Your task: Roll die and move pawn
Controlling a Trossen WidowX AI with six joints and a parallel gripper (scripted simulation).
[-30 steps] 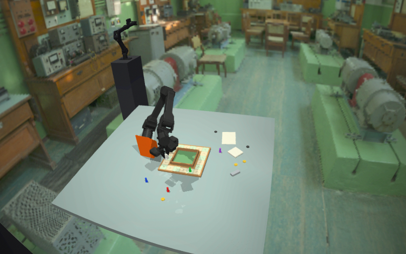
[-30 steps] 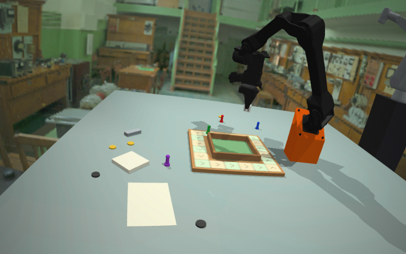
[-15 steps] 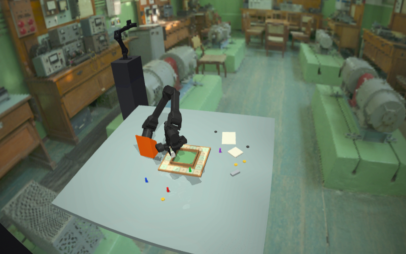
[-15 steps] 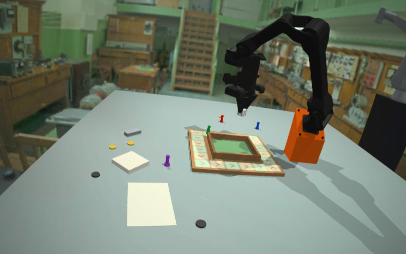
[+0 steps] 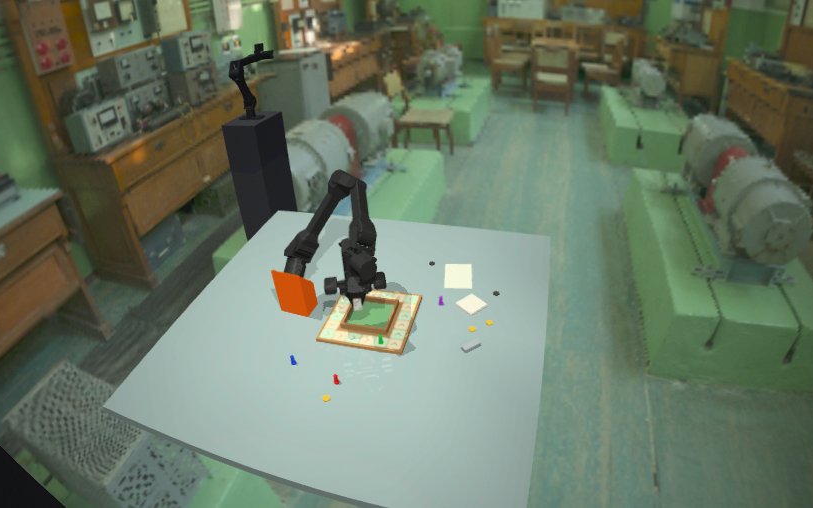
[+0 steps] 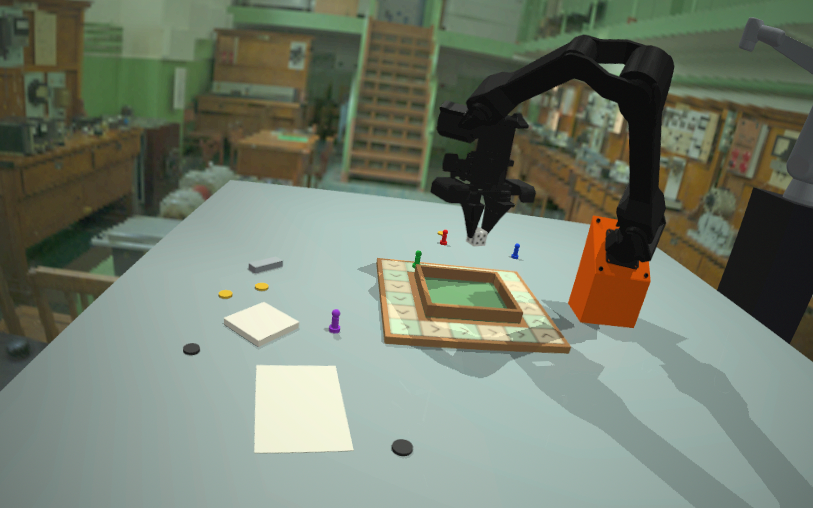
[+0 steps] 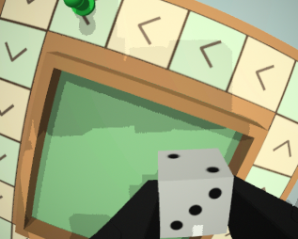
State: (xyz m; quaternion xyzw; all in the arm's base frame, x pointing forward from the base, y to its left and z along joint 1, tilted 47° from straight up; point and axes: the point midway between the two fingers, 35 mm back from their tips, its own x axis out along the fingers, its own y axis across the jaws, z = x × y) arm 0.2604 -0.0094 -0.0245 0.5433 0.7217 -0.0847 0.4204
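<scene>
Now: the green pawn 90 mm ahead of my gripper tip, 80 mm below it and 50 mm to the right of it. The rest, counted from my gripper tip: blue pawn 220 mm to the right, 130 mm behind, 90 mm below; red pawn 240 mm to the right, 90 mm below, 40 mm ahead; white die right at my gripper tip.
</scene>
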